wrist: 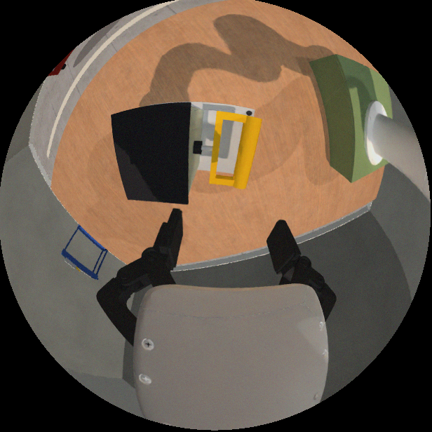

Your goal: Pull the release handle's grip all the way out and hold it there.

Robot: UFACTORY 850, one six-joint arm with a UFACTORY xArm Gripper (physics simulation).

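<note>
The release handle's yellow grip (251,153) is a rectangular frame at the upper middle of the wrist view. It stands at the right side of a black-topped housing (152,152), above a pale base plate (204,164). A short rod with a black collar (198,147) shows between the housing and the grip. My gripper (229,226) is open, with nothing between its fingers. Its fingertips are apart from the grip, which shows beyond them in the view. The inside of the housing is hidden under its black top.
A green block (342,120) with a white round part (376,132) and a pale cylinder (402,142) is at the right. The wooden table top (230,230) has a grey edge below. A blue frame (70,240) shows at lower left, beyond the table edge.
</note>
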